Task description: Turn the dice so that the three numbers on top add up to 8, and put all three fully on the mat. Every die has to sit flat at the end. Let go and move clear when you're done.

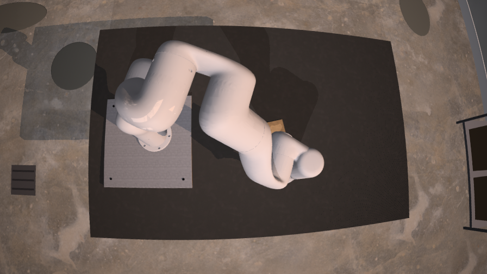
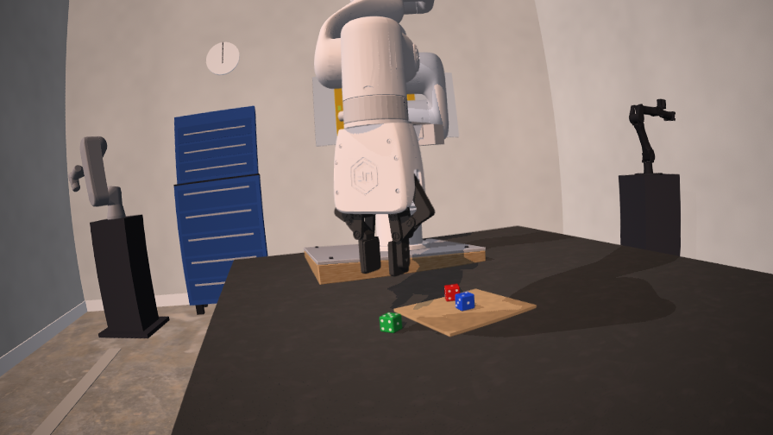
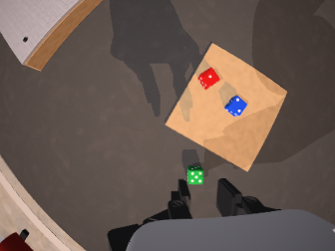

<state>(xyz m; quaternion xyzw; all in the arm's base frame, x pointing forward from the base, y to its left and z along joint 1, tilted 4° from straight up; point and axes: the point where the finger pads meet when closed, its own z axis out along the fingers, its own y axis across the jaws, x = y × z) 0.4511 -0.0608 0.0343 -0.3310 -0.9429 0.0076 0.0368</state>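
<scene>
My gripper is now 80 mm above the green die. The rest, counted from my hand: tan mat: 100 mm to the left, 90 mm below, 40 mm behind; red die: 100 mm to the left, 90 mm behind, 80 mm below; blue die: 100 mm to the left, 80 mm below, 40 mm behind.
</scene>
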